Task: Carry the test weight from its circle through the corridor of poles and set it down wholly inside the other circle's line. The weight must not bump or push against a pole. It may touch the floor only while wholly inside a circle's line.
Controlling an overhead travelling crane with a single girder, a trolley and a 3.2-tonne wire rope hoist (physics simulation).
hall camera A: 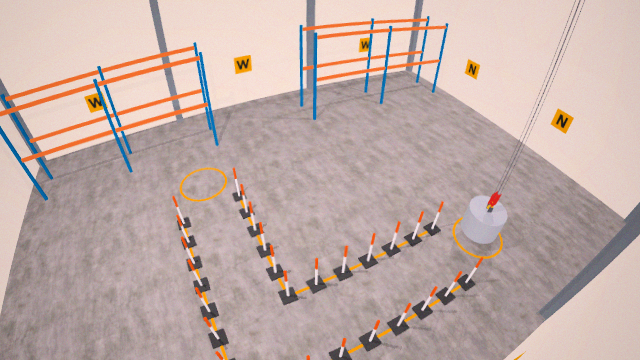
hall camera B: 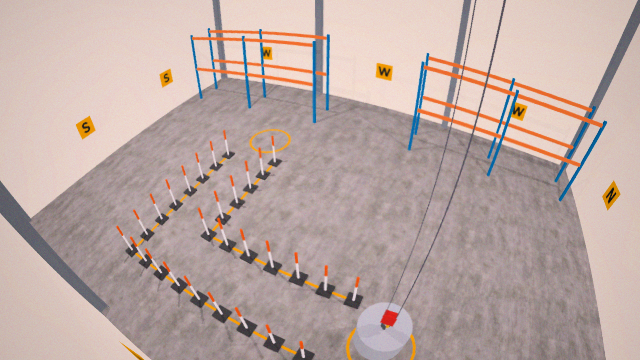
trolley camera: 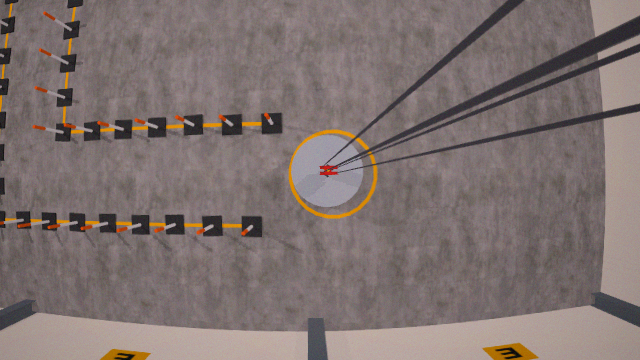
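The test weight (hall camera A: 481,227) (hall camera B: 384,342) (trolley camera: 310,157), a pale grey cylinder, hangs upright from the crane's red hook block. My hook (hall camera A: 490,207) (hall camera B: 385,326) (trolley camera: 328,170) is engaged at the centre of its top. The weight appears slightly above the floor, over its yellow circle (hall camera A: 485,257) (hall camera B: 414,347) (trolley camera: 333,217). In the trolley view it sits left of the circle's middle, its left edge close to the line. The other circle (hall camera A: 203,201) (hall camera B: 270,152) lies at the corridor's far end and does not show in the trolley view.
Two rows of red-and-white poles on black bases form an L-shaped corridor. The nearest inner pole (hall camera A: 437,216) (hall camera B: 355,290) (trolley camera: 269,119) and outer pole (hall camera A: 474,270) (hall camera B: 302,349) (trolley camera: 247,230) flank its mouth, left of the weight in the trolley view. Blue-and-orange racks (hall camera A: 314,75) (hall camera B: 314,82) stand along the W wall.
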